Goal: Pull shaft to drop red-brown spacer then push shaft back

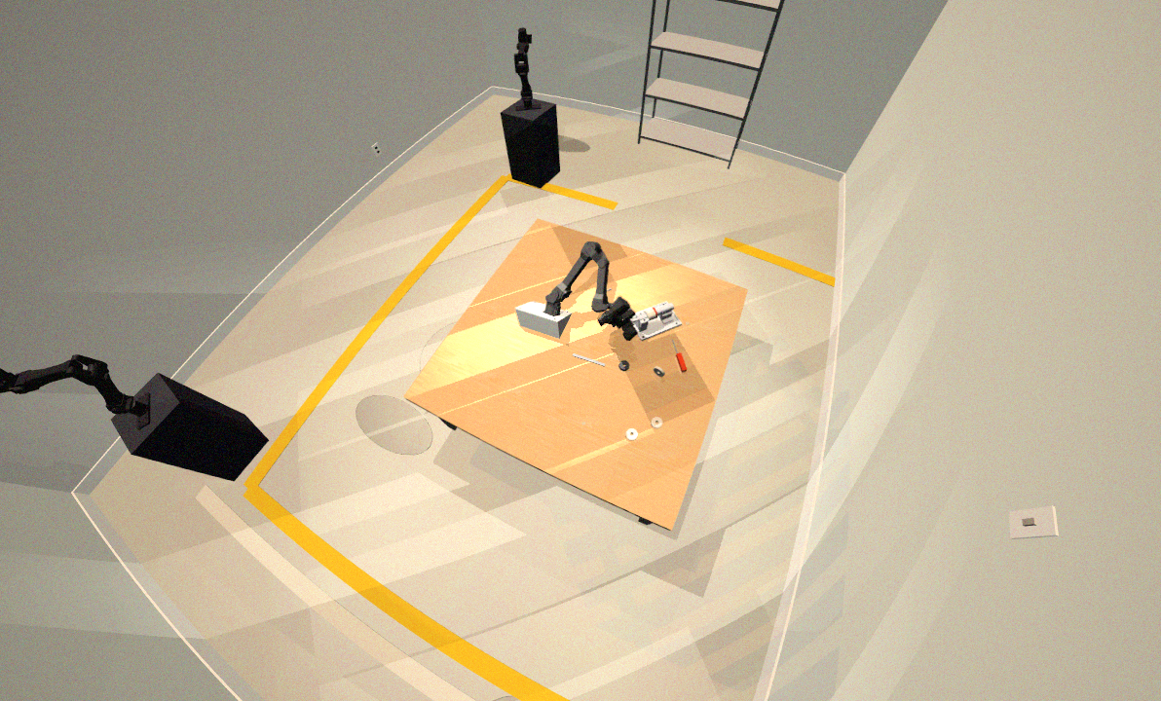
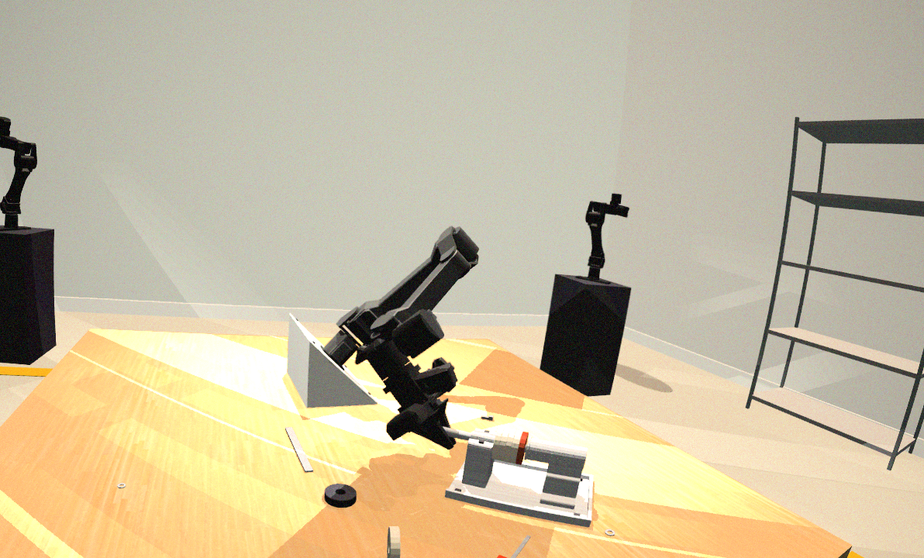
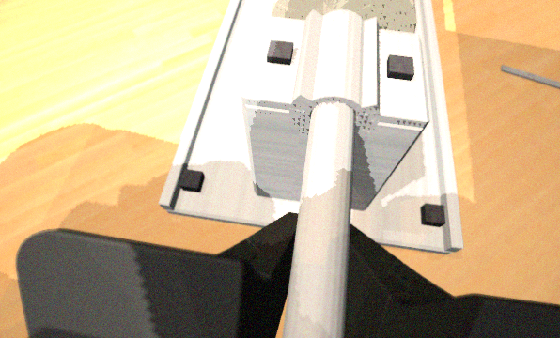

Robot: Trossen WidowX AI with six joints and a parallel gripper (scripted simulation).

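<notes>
My gripper tip is now 30 mm short of the grey shaft, 40 mm to the right of it and 20 mm below it. Round my gripper tip: red-brown spacer 70 mm ahead, 90 mm to the left, 20 mm above; white ring 210 mm ahead, 150 mm to the right, 30 mm below; black ring 60 mm ahead, 190 mm to the right, 50 mm below.
</notes>
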